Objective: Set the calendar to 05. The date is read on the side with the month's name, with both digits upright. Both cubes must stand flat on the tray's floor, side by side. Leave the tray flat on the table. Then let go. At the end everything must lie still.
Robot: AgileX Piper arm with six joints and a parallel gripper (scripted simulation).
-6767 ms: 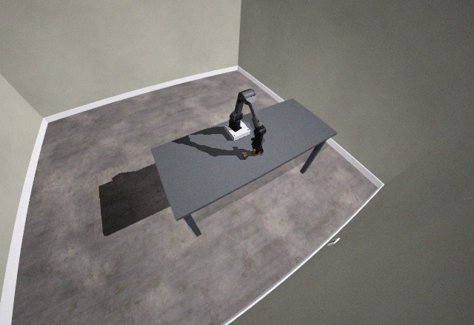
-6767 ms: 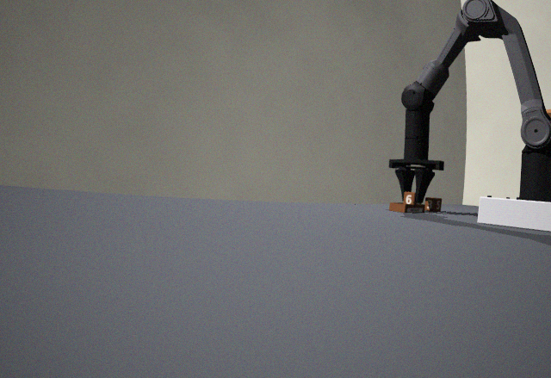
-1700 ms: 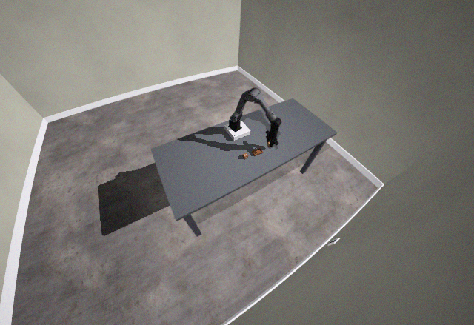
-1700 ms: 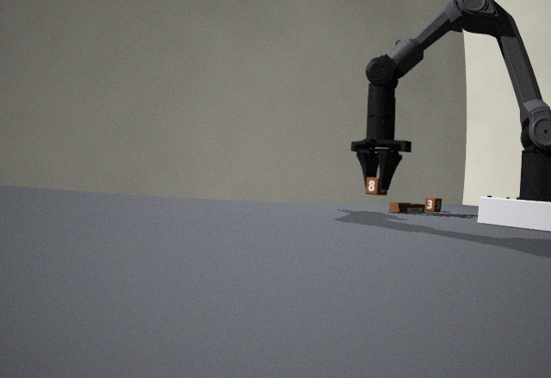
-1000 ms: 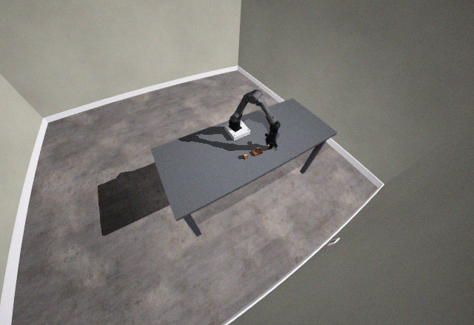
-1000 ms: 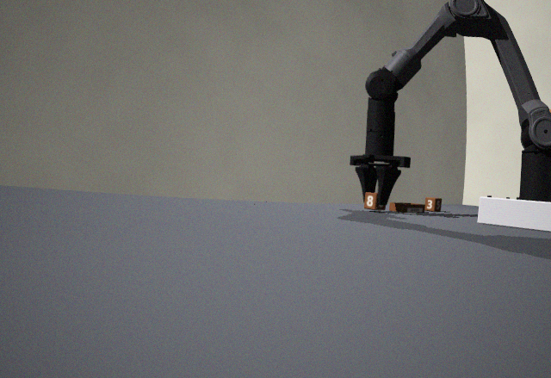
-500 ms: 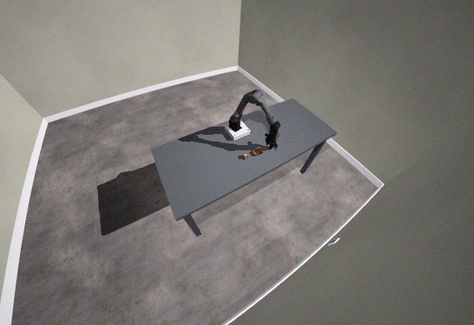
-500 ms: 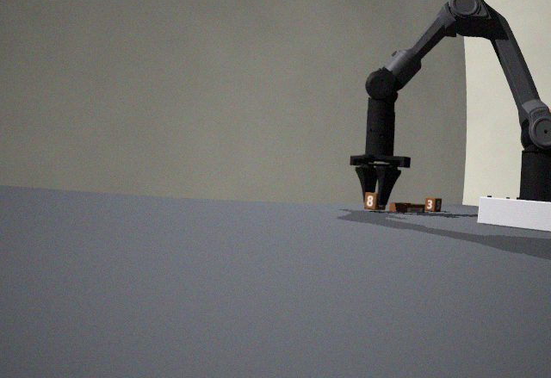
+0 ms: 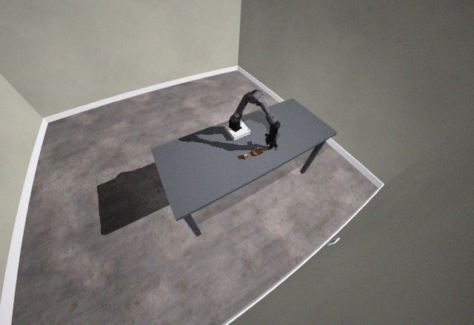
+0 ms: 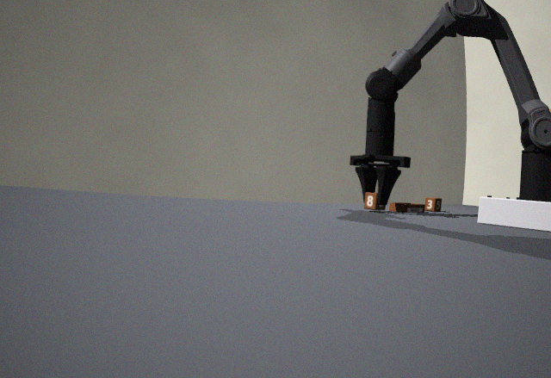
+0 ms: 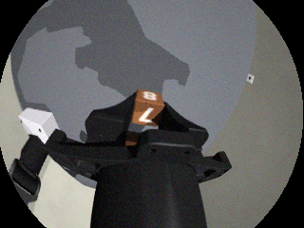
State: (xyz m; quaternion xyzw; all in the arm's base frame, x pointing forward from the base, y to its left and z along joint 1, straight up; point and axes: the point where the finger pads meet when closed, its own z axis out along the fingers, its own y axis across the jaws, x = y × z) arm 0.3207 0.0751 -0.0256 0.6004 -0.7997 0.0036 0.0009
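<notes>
Right now the cube is 60 mm behind my hand and 210 mm to the right of it. Also, from my hand: brown calendar tray 30 mm behind, 110 mm to the right, 10 mm below.
</notes>
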